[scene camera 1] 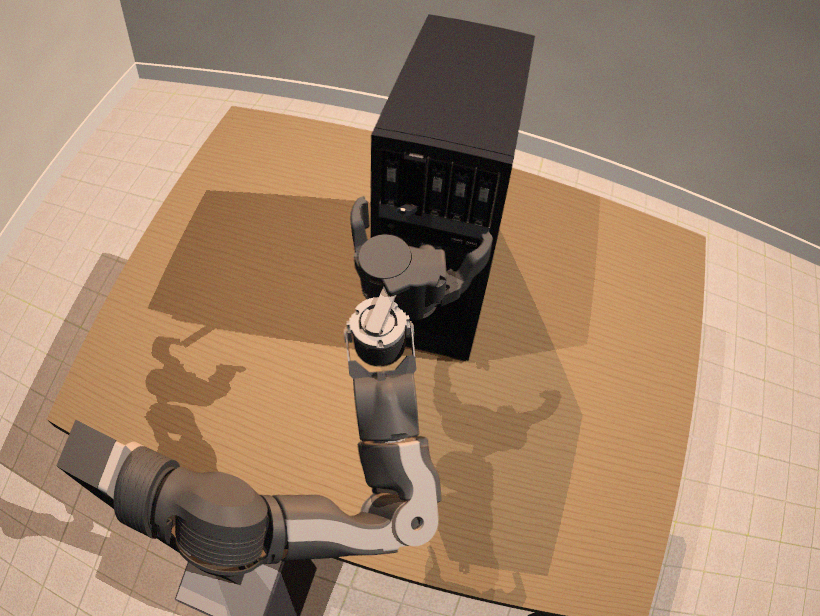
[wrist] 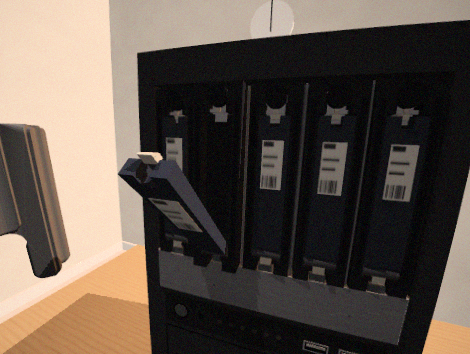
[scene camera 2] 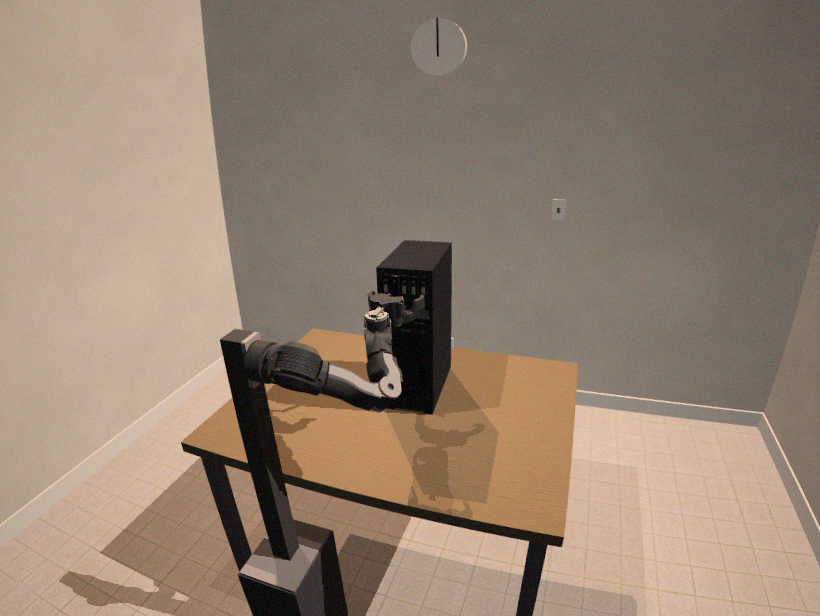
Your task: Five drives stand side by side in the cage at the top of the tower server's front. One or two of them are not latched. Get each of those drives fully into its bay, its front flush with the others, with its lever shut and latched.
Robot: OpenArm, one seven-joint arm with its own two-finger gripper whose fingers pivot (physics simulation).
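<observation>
The black tower server stands on the table with five drives in its top cage. The second drive's lever is open, tilted out from its lower end, its free top end overlapping the first drive in the wrist view. How deep the second drive sits is too dark to tell. The levers of the first, third, fourth and fifth drives look upright and shut. My gripper is open and empty in front of the cage; one finger shows at the wrist view's left.
The wooden table extends around the server. A grey ledge runs below the drives, with a round button and USB ports under it. Thin metal dividers separate some bays. The grey wall is behind the server.
</observation>
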